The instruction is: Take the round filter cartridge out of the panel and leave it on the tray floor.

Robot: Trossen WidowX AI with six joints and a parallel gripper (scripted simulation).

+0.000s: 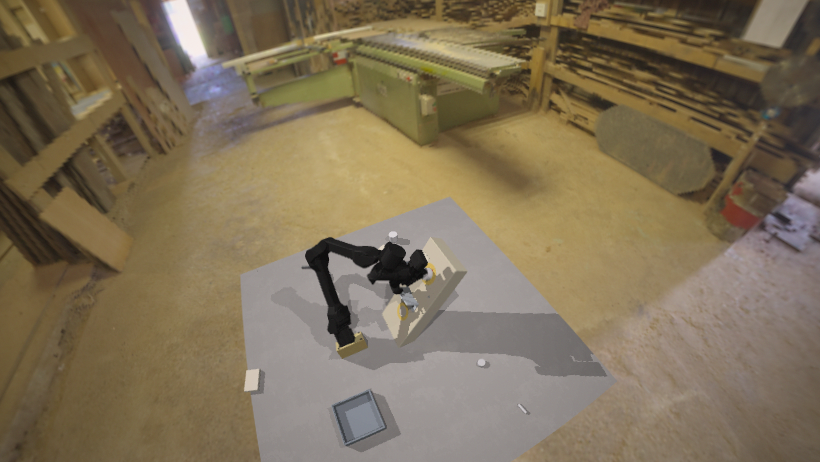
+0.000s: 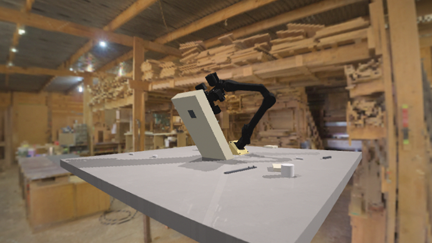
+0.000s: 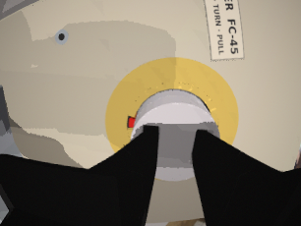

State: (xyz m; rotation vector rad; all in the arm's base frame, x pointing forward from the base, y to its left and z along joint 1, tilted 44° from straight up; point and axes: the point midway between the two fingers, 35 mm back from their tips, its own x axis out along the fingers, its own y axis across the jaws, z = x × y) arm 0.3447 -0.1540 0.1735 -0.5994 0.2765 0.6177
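Right now the grey bracket is 8 cm behind my gripper tip and 11 cm below it. The rest, counted from my gripper tip: beige service panel 2 cm behind, 9 cm below; then round grey filter cartridge 1 cm ahead, 1 cm below; then grey tray 41 cm behind, 30 cm to the right, 27 cm below.
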